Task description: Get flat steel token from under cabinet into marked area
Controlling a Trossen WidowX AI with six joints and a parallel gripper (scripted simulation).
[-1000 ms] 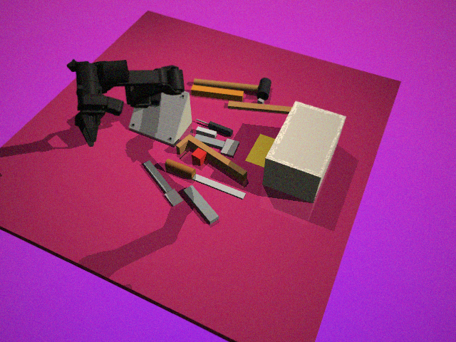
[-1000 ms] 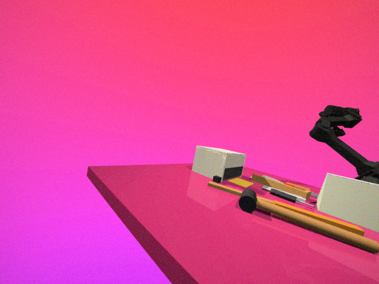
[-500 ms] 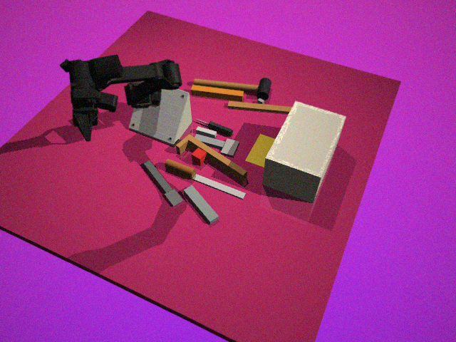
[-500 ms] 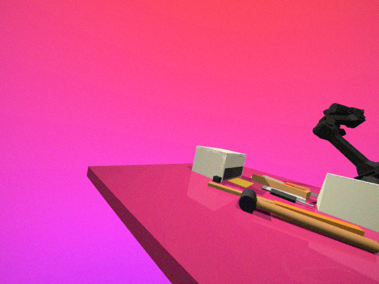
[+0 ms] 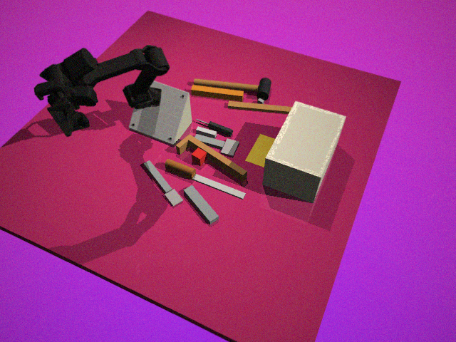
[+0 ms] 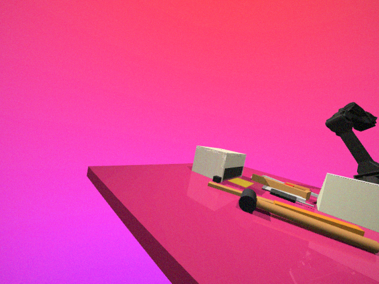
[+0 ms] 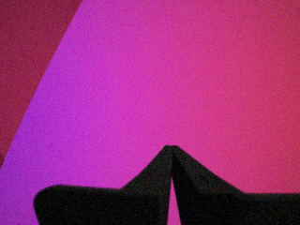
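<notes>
My gripper tip is 72 cm to the right of the orange bar, 43 cm above it and 11 cm short of it. Also, from my gripper tip: red cube 43 cm below, 37 cm to the left, 17 cm ahead; then dark screwdriver 54 cm to the left, 44 cm below, 15 cm ahead; then grey token 57 cm ahead, 55 cm to the left, 45 cm below.
</notes>
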